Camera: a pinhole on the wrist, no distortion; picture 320 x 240 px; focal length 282.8 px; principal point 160.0 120.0 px. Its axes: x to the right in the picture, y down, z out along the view. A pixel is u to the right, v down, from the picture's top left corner.
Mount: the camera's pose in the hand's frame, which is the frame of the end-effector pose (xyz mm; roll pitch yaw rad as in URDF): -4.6 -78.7 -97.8 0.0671 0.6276 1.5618
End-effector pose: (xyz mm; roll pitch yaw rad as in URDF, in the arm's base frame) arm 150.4 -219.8 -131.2 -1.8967 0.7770 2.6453
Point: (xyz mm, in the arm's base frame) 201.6 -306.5 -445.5
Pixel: 252.3 24.8
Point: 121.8 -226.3 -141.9
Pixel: 130.3 80.4
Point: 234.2 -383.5 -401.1
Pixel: 221.9 85.0
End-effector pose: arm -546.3 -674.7 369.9 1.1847 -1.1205 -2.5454
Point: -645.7 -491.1 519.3
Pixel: 47.9 22.6
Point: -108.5 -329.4 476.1
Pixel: 283.1 208.6
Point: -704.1 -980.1 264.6
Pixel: behind the camera
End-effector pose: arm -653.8 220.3 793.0 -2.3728 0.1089 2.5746
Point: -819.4 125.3 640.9
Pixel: 26.1 35.0
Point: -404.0 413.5 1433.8
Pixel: behind the camera
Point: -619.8 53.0 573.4
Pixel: 95.2 209.6
